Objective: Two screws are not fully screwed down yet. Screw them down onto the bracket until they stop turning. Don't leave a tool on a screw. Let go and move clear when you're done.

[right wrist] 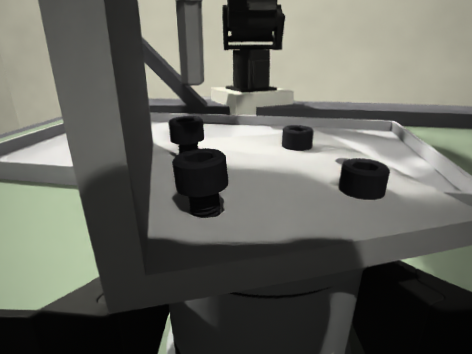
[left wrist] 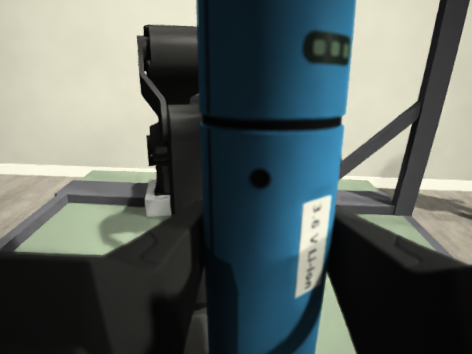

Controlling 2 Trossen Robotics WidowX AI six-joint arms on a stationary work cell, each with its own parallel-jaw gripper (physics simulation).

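Where they show: left gripper, fingertip midpoint: (left wrist: 262, 213); left arm's base at its link origin: (right wrist: 250, 89).
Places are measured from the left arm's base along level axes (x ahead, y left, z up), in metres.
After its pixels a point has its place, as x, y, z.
Observation:
My left gripper (left wrist: 262, 212) @(0.398, -0.225, 0.203) is shut on a blue cylindrical electric screwdriver (left wrist: 272, 150) @(0.372, -0.204, 0.238), held upright; its tip is out of the left wrist view. In the right wrist view a grey hex bit (right wrist: 191, 50) @(0.374, -0.213, 0.055) hangs above and behind the rear left screw, apart from it. The grey bracket (right wrist: 280, 215) @(0.403, -0.206, 0.025) has a front left screw (right wrist: 201, 175) @(0.399, -0.220, 0.034) and a rear left screw (right wrist: 186, 131) @(0.365, -0.213, 0.034), both standing up with thread showing. The front right screw (right wrist: 364, 180) @(0.405, -0.187, 0.030) and rear right screw (right wrist: 297, 138) @(0.371, -0.179, 0.029) have their heads low against the plate. My right gripper (right wrist: 265, 300) is shut on the grey round part (right wrist: 265, 320) @(0.406, -0.211, 0.003) under the bracket.
The bracket's upright wall (right wrist: 92, 150) rises left of the raised screws. A pale tray (right wrist: 422, 147) @(0.278, 0.040, -0.028) lies behind the bracket. A black arm (right wrist: 251, 67) @(0.031, -0.015, 0.035) stands on a white base beyond it. Another black arm (left wrist: 175, 65) @(0.610, -0.280, 0.248) and a dark frame post (left wrist: 431, 100) @(0.559, -0.749, 0.201) show in the left wrist view.

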